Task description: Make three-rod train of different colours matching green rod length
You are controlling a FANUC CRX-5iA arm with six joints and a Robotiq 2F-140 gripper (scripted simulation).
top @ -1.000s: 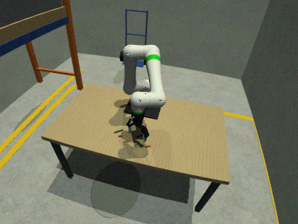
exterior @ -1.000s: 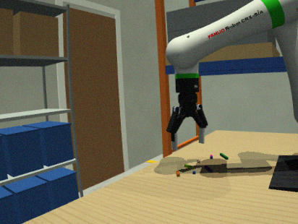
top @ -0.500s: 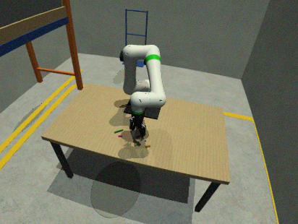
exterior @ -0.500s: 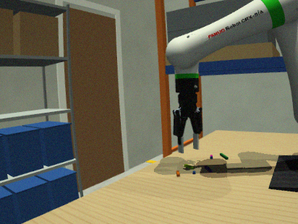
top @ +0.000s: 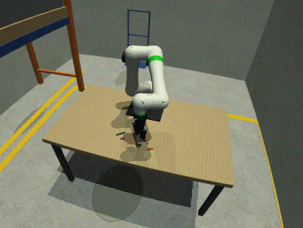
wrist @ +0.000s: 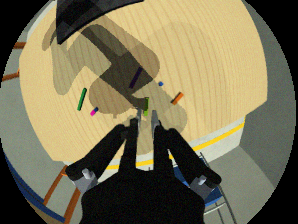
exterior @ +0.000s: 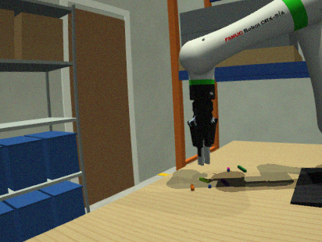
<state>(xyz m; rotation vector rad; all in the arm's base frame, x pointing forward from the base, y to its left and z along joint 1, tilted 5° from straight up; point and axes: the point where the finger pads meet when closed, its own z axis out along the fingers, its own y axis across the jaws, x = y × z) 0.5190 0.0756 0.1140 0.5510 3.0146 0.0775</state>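
Now: hand 100 mm above the lime rod. Round my hand: purple rod 80 mm behind, 10 mm to the right, 100 mm below; then orange rod 90 mm to the left, 100 mm below; then magenta rod 30 mm behind, 170 mm to the right, 100 mm below.
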